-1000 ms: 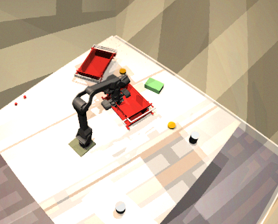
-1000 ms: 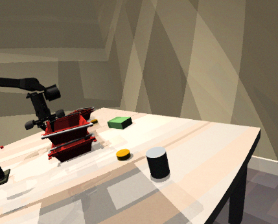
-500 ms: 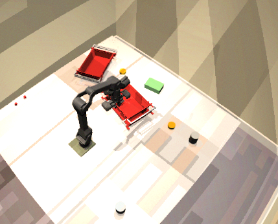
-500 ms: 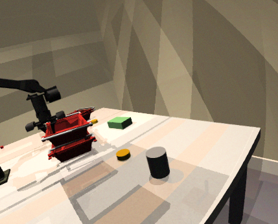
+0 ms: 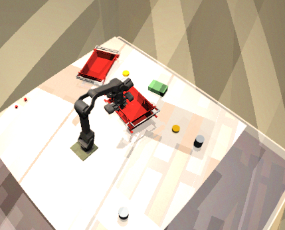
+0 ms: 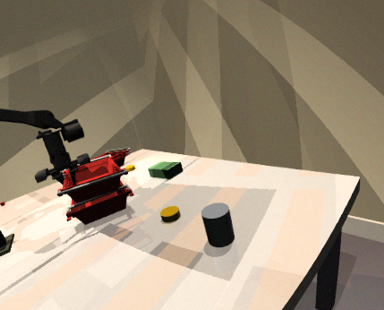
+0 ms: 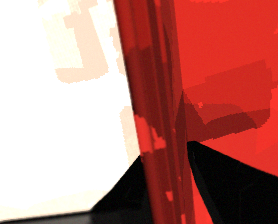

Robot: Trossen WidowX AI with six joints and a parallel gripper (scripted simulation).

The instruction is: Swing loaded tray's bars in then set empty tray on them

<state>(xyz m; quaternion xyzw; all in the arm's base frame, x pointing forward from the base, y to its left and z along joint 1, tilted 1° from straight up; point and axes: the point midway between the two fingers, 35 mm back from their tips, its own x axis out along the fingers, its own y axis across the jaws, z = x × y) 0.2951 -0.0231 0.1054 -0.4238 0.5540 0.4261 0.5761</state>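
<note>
Now: gripper tip 8 cm short of the red tray, 3 cm below it and 2 cm to the left of it. Round my gripper tip: green block: 35 cm ahead, 7 cm to the right, 6 cm below.
</note>
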